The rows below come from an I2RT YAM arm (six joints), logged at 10 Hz.
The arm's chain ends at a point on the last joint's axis. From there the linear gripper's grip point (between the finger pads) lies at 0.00 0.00 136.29 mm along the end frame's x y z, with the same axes.
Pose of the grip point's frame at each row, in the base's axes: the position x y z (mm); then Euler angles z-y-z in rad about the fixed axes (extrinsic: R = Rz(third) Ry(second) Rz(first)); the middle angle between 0 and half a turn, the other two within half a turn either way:
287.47, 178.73, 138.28, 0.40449, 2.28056, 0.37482
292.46, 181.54, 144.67, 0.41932, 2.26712, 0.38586
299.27, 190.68, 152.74, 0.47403, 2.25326, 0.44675
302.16, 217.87, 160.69, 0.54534, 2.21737, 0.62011
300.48, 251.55, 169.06, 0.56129, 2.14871, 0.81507
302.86, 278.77, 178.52, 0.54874, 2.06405, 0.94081
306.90, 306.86, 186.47, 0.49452, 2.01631, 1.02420
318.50, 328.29, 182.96, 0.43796, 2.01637, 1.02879
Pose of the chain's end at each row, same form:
191.27, 140.88, 227.09, 0.40449, 2.28056, 0.37482
195.59, 142.19, 232.09, 0.41932, 2.26712, 0.38586
203.89, 144.99, 238.70, 0.47403, 2.25326, 0.44675
213.63, 154.66, 242.80, 0.54534, 2.21737, 0.62011
222.19, 168.47, 243.51, 0.56129, 2.14871, 0.81507
232.14, 181.77, 243.05, 0.54874, 2.06405, 0.94081
242.97, 201.79, 245.20, 0.49452, 2.01631, 1.02420
255.06, 222.93, 241.70, 0.43796, 2.01637, 1.02879

